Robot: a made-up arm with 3 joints. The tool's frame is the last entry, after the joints.
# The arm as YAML. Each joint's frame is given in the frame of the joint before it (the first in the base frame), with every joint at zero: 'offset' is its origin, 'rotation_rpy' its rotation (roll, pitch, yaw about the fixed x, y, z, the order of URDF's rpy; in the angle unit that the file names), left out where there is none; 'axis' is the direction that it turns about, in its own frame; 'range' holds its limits. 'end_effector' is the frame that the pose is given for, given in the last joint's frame.
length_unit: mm
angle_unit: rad
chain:
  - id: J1
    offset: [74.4, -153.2, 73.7]
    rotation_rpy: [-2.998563, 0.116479, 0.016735]
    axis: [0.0, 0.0, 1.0]
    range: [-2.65, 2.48]
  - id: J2
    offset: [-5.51, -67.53, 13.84]
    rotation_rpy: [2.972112, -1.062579, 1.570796]
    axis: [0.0, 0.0, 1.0]
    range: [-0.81, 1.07]
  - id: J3
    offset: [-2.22, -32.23, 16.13]
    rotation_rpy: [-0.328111, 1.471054, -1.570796]
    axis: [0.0, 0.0, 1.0]
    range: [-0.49, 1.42]
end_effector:
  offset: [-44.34, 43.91, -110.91]
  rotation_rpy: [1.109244, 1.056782, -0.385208]
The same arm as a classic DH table. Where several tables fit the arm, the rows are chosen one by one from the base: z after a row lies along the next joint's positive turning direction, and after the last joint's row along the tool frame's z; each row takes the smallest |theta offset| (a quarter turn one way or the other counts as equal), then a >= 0, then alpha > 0; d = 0 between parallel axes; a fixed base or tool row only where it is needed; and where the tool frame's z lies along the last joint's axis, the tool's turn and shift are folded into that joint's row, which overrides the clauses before.
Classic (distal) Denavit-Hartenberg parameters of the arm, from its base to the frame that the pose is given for. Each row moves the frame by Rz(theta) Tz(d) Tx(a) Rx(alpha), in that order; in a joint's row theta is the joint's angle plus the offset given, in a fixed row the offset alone. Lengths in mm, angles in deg.
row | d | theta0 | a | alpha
base (fixed) | -813.4 | 39.86 | -41.1 | -169.45
J1 | -925.3 | 28.3 | 7.6 | -118.66
J2 | -63.4 | -76.48 | -12.5 | 84.59
J3 | -70.9 | 89.5 | 43.3 | -77.35
tool (fixed) | -46.1 | 116.82 | 0 | 0
Joint limits (deg, base to tool): -151.83..142.09 -46.41..61.31 -28.07..81.36

